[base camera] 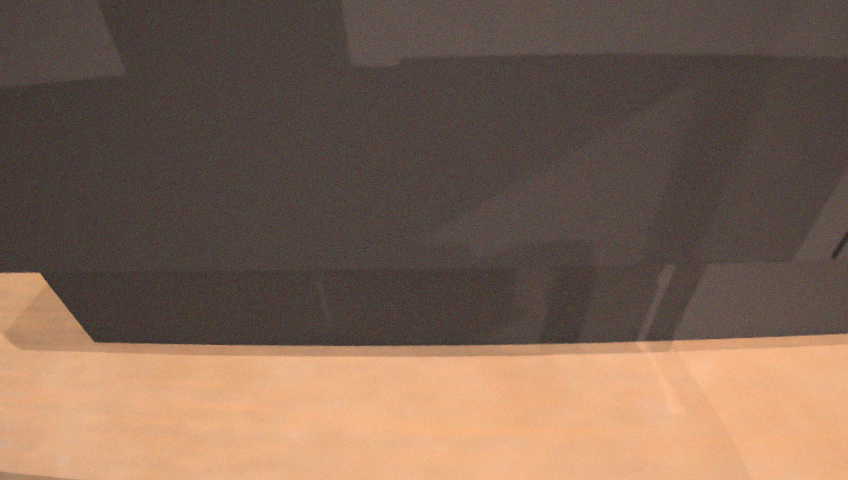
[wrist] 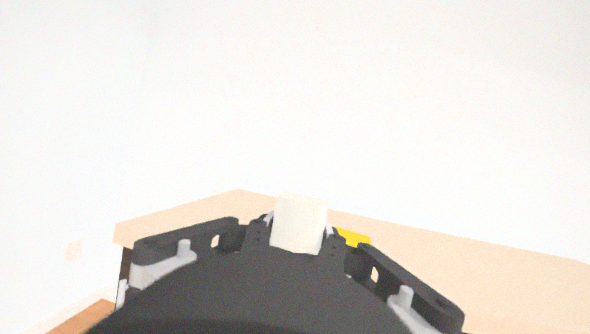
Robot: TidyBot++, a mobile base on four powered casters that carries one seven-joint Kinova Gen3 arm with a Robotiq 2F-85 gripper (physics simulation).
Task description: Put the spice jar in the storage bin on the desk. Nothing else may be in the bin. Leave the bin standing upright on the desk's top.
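Frame: origin at the arm's base, x left, y ahead, z down, level; millimetres.
Where they show: gripper, between the fingertips: (wrist: 298,225).
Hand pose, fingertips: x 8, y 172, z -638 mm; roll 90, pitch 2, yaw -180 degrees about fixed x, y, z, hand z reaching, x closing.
Each offset is from my fingertips to the centre of the thing. "spot": to the spot under its first point. Level surfaces: height alone.
My gripper (wrist: 298,225) is shut on a cream-white, roughly cylindrical spice jar {dx +0, dy -22, dz +4 mm} (wrist: 300,215) in the lower middle of the wrist view. The jar's lower part is hidden by the gripper body. The light wood desk top {dz +124 mm} (wrist: 460,265) shows behind and beyond the gripper. A yellow object {dx -134, dy +261, dz +103 mm} (wrist: 355,237) is on the desk, just right of the jar in that view and partly hidden by the right finger. It may be the storage bin, but its shape and inside cannot be made out. The gripper and jar do not show in the base camera view.
In the base camera view a dark panelled furniture front {spot: dx +62, dy +147, dz +814 mm} (base camera: 297,178) fills the upper part, close ahead, with a set-back base (base camera: 238,306) above the wood floor {dz +1034 mm} (base camera: 416,410). In the wrist view a white wall (wrist: 300,90) rises behind the desk, and the desk's corner is at left.
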